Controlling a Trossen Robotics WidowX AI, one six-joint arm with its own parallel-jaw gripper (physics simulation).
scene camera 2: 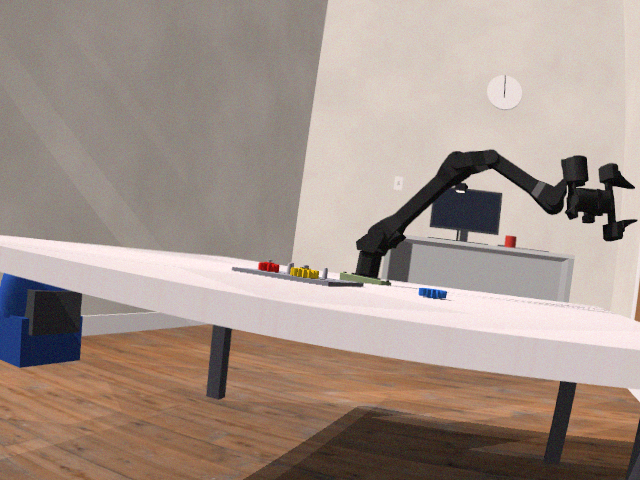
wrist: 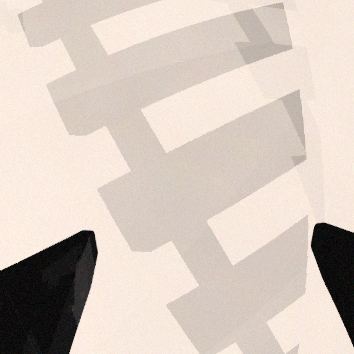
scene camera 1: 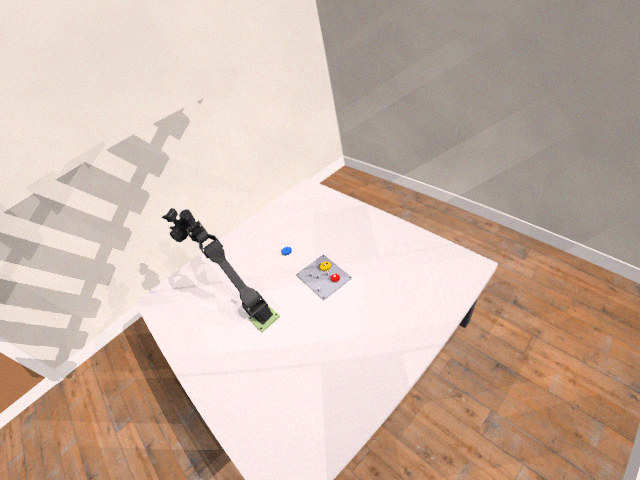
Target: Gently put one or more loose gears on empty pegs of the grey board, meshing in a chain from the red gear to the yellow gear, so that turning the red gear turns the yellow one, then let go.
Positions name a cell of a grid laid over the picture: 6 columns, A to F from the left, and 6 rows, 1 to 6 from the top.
Labels:
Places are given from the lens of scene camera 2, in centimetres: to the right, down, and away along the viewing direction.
grey board (scene camera 2: C4): -7, 6, 112

